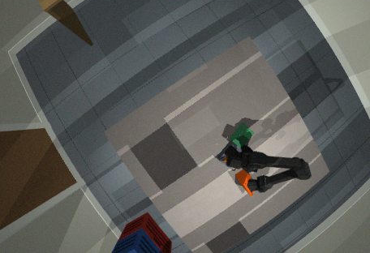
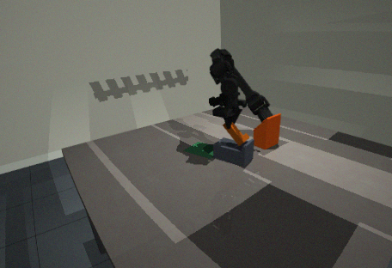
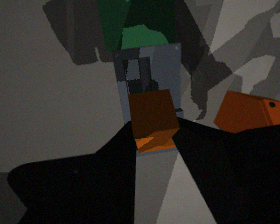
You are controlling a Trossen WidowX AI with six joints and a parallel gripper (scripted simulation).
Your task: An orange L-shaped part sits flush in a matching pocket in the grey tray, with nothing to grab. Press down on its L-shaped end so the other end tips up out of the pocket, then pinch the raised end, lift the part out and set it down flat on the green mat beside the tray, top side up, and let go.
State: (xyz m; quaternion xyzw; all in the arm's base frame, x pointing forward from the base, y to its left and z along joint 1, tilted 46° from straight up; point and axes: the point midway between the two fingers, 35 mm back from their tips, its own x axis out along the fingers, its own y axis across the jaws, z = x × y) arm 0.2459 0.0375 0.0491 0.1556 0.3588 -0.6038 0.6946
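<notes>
Right now my gripper tip is 160 mm above the green mat, 140 mm to the left of it and 30 mm short of it. Also, from my gripper tip: orange L-shaped part (30 mm below, 20 mm to the left, 20 mm behind).
</notes>
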